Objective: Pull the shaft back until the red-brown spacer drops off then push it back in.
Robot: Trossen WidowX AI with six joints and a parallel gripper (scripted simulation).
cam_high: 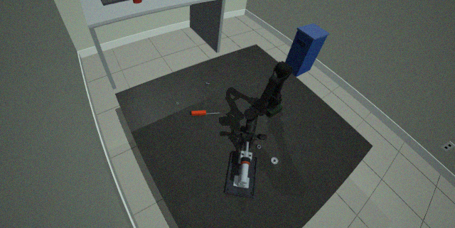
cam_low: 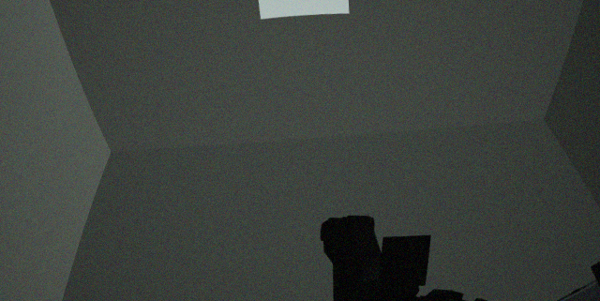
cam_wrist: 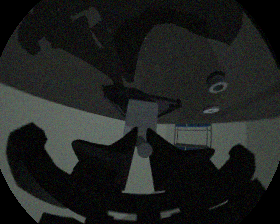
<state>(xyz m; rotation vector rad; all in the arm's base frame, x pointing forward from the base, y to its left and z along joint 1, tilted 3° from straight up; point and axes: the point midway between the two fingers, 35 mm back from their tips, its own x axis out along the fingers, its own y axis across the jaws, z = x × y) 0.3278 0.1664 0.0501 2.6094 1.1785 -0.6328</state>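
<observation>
Now: gripper tip 3 cm to the right of the pale shaft, 2 cm below it and 2 cm short of it. Also, from my gripper tip: orange-handled screwdriver (36 cm to the right, 6 cm below, 5 cm ahead).
</observation>
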